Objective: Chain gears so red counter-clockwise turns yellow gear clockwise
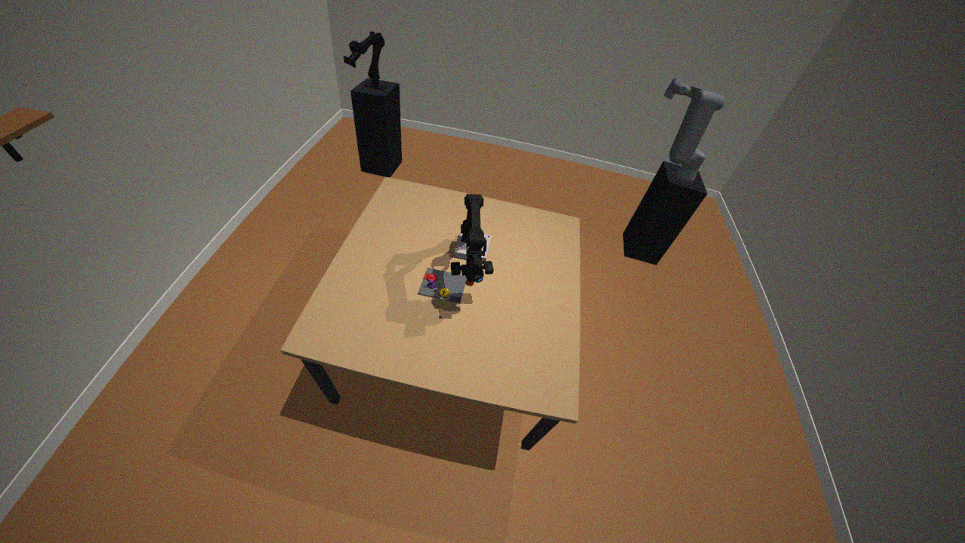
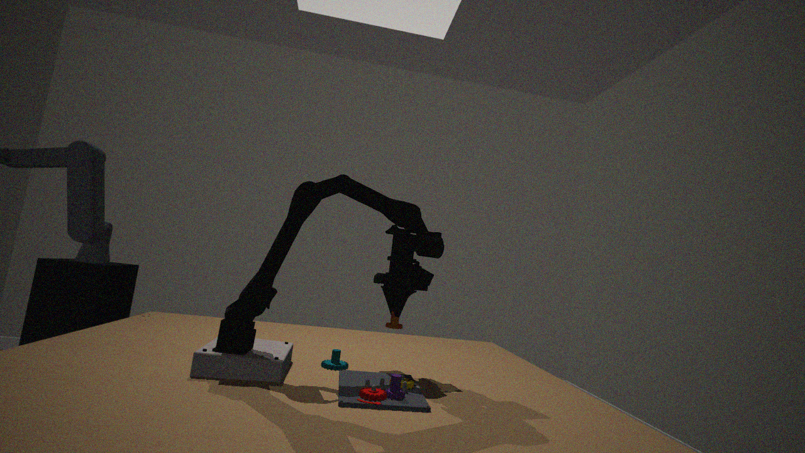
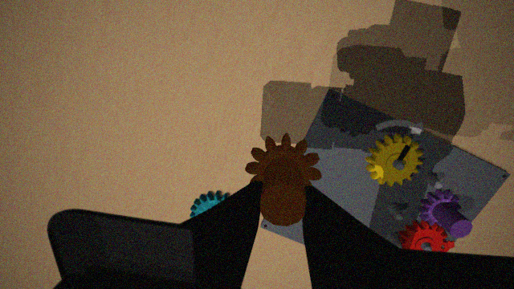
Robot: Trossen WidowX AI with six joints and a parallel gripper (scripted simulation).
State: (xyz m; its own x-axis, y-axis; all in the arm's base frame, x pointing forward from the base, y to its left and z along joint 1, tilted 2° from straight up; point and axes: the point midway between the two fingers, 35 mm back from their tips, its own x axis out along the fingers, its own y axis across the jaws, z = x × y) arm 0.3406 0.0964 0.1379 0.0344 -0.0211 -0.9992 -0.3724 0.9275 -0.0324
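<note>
Now: the purple gear 190 mm to the right of my gripper tip and 110 mm below it. The rest, counted from my gripper tip: yellow gear: 120 mm below, 110 mm to the right, 20 mm ahead; then orange gear: 10 mm below; then white arrow: 130 mm below, 100 mm to the right, 50 mm ahead.
</note>
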